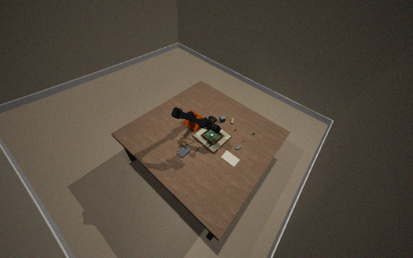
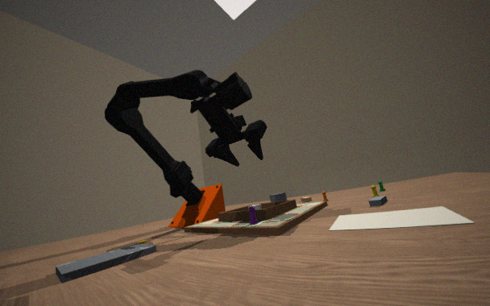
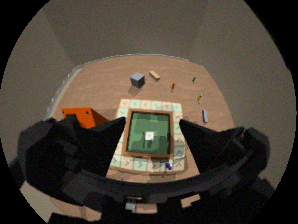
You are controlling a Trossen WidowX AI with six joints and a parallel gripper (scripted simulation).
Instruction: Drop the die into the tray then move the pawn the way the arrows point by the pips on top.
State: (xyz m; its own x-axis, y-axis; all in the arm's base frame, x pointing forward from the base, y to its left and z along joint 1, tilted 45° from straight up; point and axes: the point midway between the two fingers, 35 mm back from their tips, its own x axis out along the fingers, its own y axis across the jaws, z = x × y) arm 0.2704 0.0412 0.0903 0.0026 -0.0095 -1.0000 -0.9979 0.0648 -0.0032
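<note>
The purple pawn is 130 mm below my gripper tip, 120 mm to the right of it and 60 mm ahead of it. From my gripper tip the other things lie so: orange pawn 230 mm to the left, 140 mm below, 130 mm ahead; then green dice tray 150 mm below; then white die 130 mm below, 10 mm to the right.
</note>
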